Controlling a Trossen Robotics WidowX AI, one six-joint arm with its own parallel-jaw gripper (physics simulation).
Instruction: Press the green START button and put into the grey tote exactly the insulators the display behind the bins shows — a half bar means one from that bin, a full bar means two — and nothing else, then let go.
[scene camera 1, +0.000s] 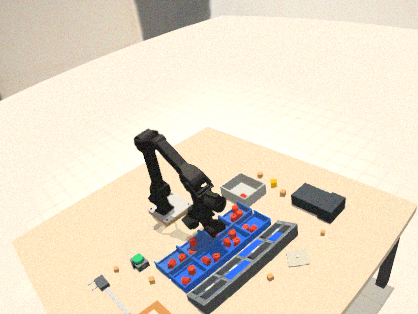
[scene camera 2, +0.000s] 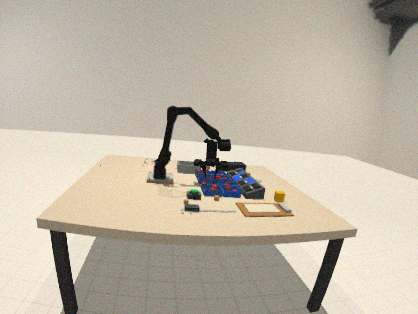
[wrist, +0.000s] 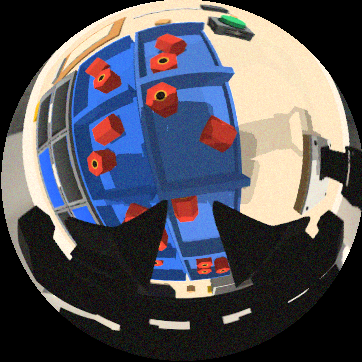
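Where they show: gripper, fingertip midpoint: (scene camera 2: 209, 178) (wrist: 190, 204); arm's base, origin of the base link: (scene camera 1: 164, 209) (scene camera 2: 159, 177) (wrist: 324, 161).
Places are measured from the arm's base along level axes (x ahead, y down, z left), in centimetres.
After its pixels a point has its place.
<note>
My gripper (scene camera 1: 210, 234) @(x 28.6, y -1.0, z -1.0 cm) (scene camera 2: 210, 176) @(x 28.6, y -1.0, z -1.0 cm) (wrist: 190, 204) @(x 28.6, y -1.0, z -1.0 cm) is partly open and empty, pointing down low over the blue bins (scene camera 1: 260, 219) (wrist: 190, 165). In the wrist view a red insulator (wrist: 185, 210) @(x 29.3, y -0.8, z -0.2 cm) shows between and beyond the fingertips, in a bin of the arm-side row; the gripper hides it in scene camera 1. Other red insulators (wrist: 161, 99) @(x 28.6, y -0.9, z -10.7 cm) (wrist: 218, 133) @(x 24.8, y -0.8, z -6.7 cm) lie in the bins. The grey tote (scene camera 1: 229, 195) @(x 18.9, y -0.8, z 21.2 cm) (scene camera 2: 186, 167) @(x 18.7, y -1.6, z 21.3 cm) holds one red insulator (scene camera 1: 243, 195) @(x 24.1, y -0.8, z 24.2 cm). The green START button (scene camera 1: 138, 259) @(x 15.9, y -1.7, z -26.7 cm) (scene camera 2: 194, 192) @(x 14.6, y -1.1, z -28.2 cm) (wrist: 233, 21) stands near the bins. The display (scene camera 1: 205, 300) @(x 49.9, y -3.6, z -25.5 cm) shows blue bars; fingers hide part of it in the wrist view.
A dark box (scene camera 1: 317, 201) @(x 54.4, y -3.0, z 33.8 cm) stands beyond the tote. Small orange cubes (scene camera 1: 270, 276) @(x 58.5, y 0.4, z -4.1 cm) (scene camera 1: 151, 280) @(x 26.0, y 0.5, z -29.3 cm), a yellow cube (scene camera 1: 273, 183) (scene camera 2: 279, 196), a pale plate (scene camera 1: 298, 258) @(x 61.5, y 1.6, z 8.3 cm), a plug with a cable (scene camera 1: 102, 282) @(x 12.1, y 0.3, z -42.2 cm) (scene camera 2: 192, 207) @(x 10.9, y 0.3, z -44.1 cm) and an orange-framed board (scene camera 2: 243, 212) @(x 32.7, y 1.8, z -46.0 cm) lie around the bins.
</note>
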